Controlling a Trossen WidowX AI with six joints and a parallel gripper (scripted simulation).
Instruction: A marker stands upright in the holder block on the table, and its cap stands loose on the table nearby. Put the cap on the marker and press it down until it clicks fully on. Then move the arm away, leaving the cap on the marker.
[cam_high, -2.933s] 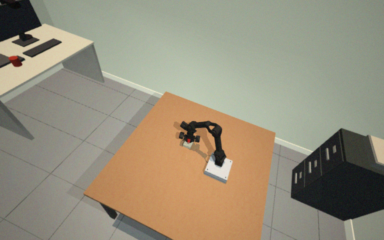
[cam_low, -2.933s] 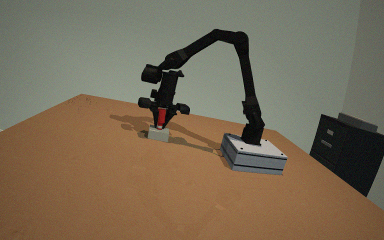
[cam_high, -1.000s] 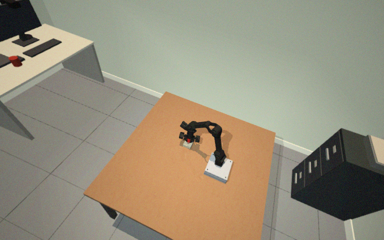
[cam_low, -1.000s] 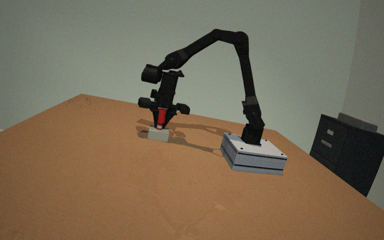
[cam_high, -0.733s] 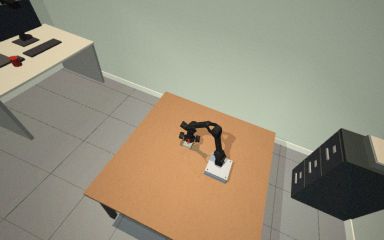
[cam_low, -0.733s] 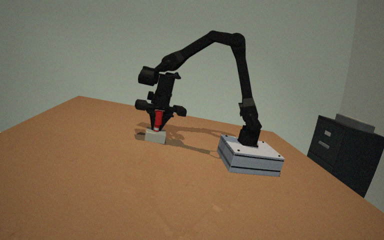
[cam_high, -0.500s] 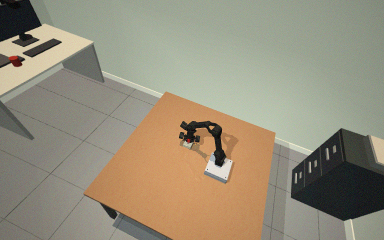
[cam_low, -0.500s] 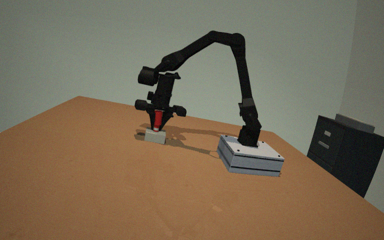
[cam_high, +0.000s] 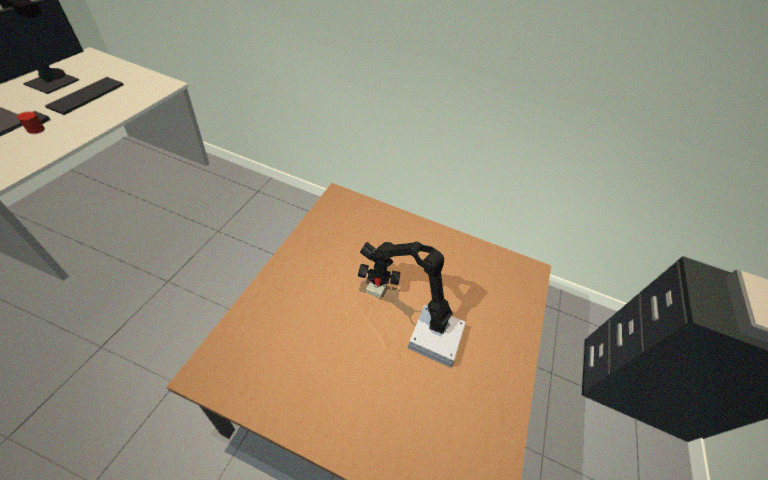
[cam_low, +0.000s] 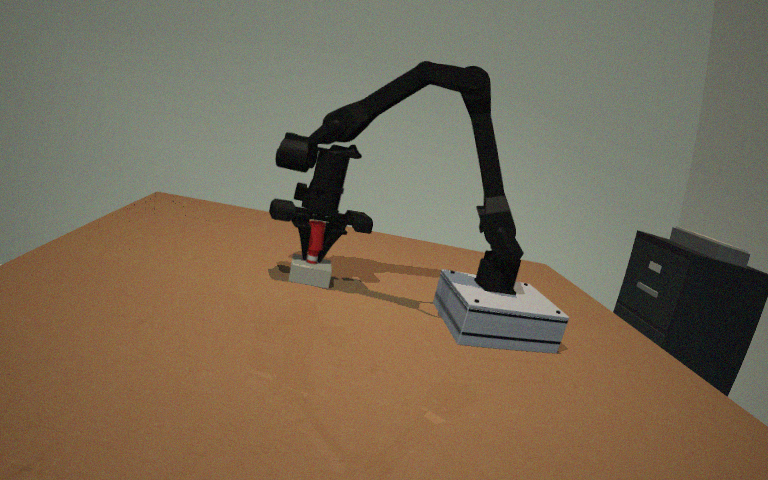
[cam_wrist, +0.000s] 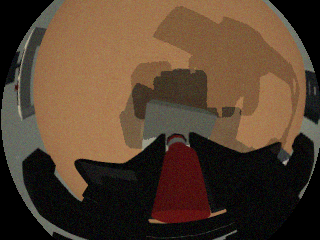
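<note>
Now: gripper tip 50 mm below the red cap and 10 mm to the right of it. From my gripper tip the other things lie so: holder block: 20 mm below, 10 mm to the left.
</note>
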